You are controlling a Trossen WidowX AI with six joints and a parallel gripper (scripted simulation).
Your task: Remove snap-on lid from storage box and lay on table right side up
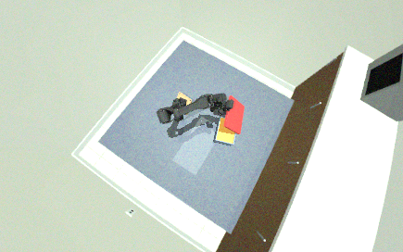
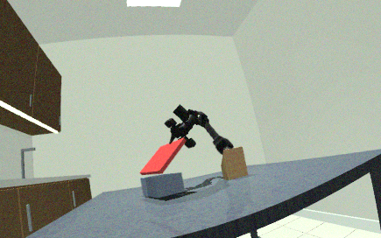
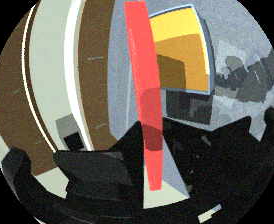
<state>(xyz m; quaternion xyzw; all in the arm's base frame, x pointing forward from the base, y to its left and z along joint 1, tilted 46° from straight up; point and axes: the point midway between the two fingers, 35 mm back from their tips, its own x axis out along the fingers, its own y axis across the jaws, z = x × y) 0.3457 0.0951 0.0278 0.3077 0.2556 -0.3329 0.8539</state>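
Right now my gripper tip is 6 cm short of the red lid, 5 cm above it and 2 cm to the right of it. From my gripper tip the other things lie so: storage box 19 cm below, 9 cm to the right, 6 cm ahead.
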